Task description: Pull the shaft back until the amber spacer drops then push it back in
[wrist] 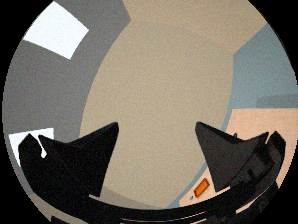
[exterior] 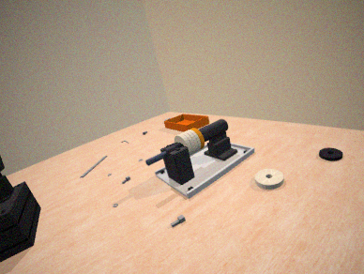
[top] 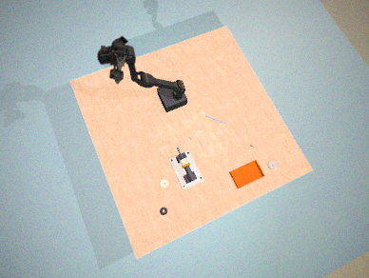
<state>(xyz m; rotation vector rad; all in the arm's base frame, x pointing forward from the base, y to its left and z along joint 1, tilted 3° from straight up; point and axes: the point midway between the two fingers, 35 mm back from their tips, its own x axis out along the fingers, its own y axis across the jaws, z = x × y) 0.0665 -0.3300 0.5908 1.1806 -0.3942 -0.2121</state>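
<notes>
My gripper tip is 37 cm short of the shaft, 16 cm to the right of it and 61 cm above it. The rest, counted from my gripper tip: cream washer (42 cm ahead, 2 cm to the right, 68 cm below); black washer (57 cm ahead, 10 cm to the right, 69 cm below); amber spacer (39 cm ahead, 16 cm to the left, 61 cm below).
</notes>
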